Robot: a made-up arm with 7 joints. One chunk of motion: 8 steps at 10 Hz.
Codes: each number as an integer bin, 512 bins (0 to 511) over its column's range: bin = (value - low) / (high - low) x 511, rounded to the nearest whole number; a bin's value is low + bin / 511 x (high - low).
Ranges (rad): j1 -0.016..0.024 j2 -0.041..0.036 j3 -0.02..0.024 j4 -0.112..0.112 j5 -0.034..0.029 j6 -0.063..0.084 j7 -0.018..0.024
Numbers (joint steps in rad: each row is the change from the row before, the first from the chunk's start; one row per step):
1: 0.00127 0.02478 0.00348 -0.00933 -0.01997 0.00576 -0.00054
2: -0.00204 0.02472 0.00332 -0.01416 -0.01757 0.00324 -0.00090
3: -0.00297 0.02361 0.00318 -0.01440 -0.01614 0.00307 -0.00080
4: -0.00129 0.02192 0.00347 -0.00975 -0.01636 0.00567 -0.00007
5: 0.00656 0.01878 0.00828 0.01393 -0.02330 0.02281 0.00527
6: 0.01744 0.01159 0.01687 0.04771 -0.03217 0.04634 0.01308
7: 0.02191 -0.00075 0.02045 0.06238 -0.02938 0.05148 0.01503
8: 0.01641 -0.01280 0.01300 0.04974 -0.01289 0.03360 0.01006
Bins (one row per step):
1: 221 437 273 234 114 239 212
2: 178 436 271 223 133 230 208
3: 166 429 269 223 145 230 209
4: 188 418 273 233 143 239 218
5: 288 397 328 287 87 298 283
6: 427 349 428 364 15 380 378
7: 484 267 470 398 37 398 402
8: 414 187 383 369 171 336 341

